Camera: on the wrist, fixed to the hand. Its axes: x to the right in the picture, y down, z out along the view.
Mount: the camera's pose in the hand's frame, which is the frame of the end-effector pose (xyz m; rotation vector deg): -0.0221 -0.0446 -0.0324 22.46 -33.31 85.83
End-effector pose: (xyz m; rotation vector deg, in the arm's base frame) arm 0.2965 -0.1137 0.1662 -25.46 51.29 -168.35
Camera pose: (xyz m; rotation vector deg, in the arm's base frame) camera 0.3106 -0.0564 0.1594 -18.36 15.15 -80.53
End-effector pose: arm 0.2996 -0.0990 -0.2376 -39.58 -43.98 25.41
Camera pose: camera 0.3150 -0.1562 -0.2335 -38.10 -30.55 124.10
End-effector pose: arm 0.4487 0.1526 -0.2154 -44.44 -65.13 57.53
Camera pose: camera 0.4884 0.1153 -0.1918 -57.75 -35.06 156.86
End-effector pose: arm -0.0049 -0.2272 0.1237 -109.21 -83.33 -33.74
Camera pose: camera -0.0526 -0.2582 0.1407 -127.92 -2.28 52.22
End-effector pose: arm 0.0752 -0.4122 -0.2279 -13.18 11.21 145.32
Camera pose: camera 0.1223 -0.3936 -0.2589 -41.51 -28.65 -122.42
